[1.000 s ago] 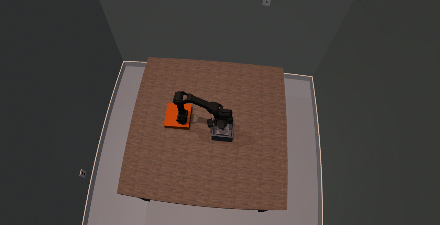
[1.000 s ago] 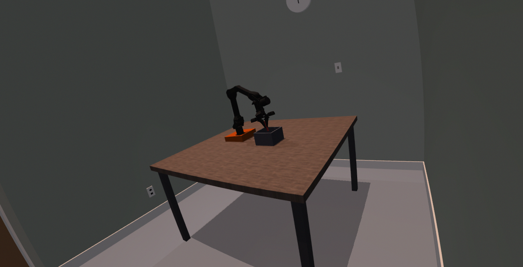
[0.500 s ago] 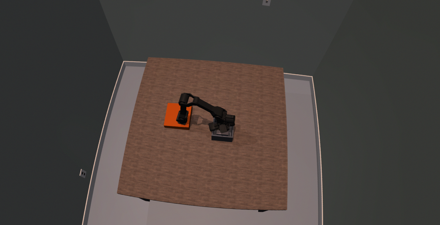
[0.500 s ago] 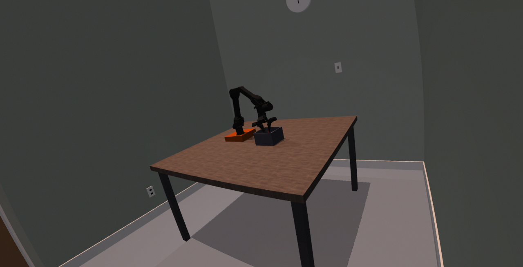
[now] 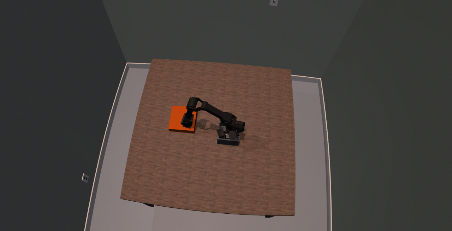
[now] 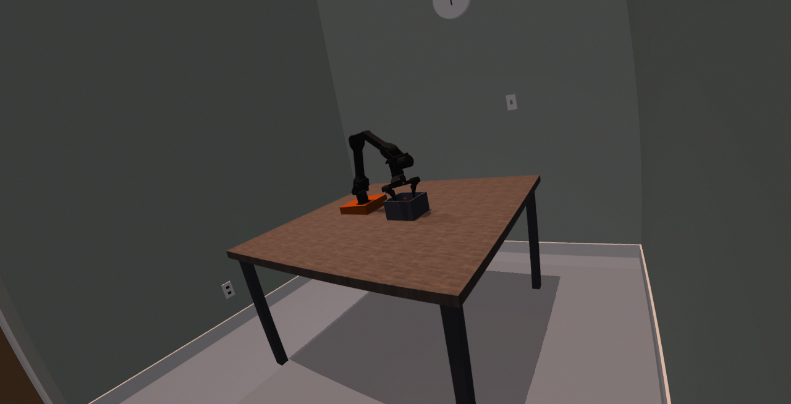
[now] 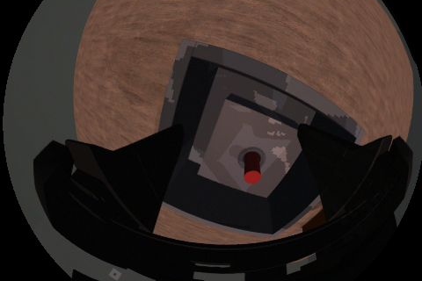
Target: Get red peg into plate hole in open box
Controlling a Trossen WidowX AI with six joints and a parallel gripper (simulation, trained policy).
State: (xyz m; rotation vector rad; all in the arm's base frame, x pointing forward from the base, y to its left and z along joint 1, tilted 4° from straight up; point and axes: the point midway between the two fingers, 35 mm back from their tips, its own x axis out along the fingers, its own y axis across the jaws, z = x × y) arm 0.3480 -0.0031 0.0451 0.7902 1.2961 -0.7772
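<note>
Now: gripper tip 40 mm above the red peg, 30 mm to the right of it and 30 mm past it. From my gripper tip the other things lie so: pale plate (40 mm below, 30 mm to the left, 30 mm behind); then dark box (60 mm below, 30 mm to the left, 30 mm behind).
</note>
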